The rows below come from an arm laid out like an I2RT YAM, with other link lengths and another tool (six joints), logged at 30 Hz.
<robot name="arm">
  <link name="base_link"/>
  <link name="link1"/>
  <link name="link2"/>
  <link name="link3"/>
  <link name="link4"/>
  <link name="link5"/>
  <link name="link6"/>
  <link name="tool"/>
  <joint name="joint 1" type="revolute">
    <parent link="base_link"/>
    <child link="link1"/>
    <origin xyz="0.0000 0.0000 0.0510"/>
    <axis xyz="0 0 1"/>
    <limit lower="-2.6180" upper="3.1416"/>
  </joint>
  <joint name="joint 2" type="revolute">
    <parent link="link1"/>
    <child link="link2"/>
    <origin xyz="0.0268 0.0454 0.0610"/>
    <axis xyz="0 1 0"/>
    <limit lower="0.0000" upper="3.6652"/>
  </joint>
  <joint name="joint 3" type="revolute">
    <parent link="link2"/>
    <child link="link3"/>
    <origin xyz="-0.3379 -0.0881 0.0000"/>
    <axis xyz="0 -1 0"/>
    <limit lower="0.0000" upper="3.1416"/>
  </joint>
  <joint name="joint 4" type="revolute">
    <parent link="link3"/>
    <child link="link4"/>
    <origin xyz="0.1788 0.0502 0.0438"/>
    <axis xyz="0 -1 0"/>
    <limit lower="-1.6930" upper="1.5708"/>
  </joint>
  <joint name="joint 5" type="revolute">
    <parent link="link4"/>
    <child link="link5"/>
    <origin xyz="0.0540 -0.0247 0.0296"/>
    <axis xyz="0 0 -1"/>
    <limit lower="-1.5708" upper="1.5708"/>
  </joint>
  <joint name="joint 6" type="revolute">
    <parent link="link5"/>
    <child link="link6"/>
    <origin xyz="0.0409 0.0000 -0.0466"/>
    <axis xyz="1 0 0"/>
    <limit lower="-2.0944" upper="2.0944"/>
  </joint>
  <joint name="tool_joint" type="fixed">
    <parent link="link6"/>
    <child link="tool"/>
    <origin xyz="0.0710 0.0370 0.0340" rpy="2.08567 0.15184 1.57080"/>
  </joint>
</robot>
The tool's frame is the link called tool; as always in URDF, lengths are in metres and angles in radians.
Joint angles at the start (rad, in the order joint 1, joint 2, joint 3, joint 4, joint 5, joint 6):
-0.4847, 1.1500, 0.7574, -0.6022, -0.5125, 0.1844
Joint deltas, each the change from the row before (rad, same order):
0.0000, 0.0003, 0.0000, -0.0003, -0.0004, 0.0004
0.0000, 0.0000, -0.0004, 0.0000, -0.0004, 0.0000
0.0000, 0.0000, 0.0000, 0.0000, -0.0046, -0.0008
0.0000, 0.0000, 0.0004, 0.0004, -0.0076, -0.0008
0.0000, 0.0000, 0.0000, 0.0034, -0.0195, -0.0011
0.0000, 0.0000, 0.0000, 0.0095, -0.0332, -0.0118
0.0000, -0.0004, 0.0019, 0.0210, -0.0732, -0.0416
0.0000, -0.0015, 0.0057, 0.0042, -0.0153, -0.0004
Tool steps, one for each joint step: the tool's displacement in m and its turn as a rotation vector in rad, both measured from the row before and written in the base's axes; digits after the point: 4 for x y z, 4 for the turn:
0.0000, 0.0000, 0.0000, 0.0008, 0.0005, -0.0001
0.0000, 0.0001, -0.0001, 0.0005, 0.0002, 0.0002
0.0000, 0.0005, 0.0003, 0.0029, -0.0020, 0.0031
0.0001, 0.0007, 0.0007, 0.0047, -0.0039, 0.0047
0.0002, 0.0017, 0.0017, 0.0122, -0.0109, 0.0114
0.0005, 0.0032, 0.0033, 0.0123, -0.0243, 0.0266
0.0002, 0.0074, 0.0079, 0.0144, -0.0610, 0.0694
0.0004, 0.0010, 0.0033, 0.0054, -0.0160, 0.0091

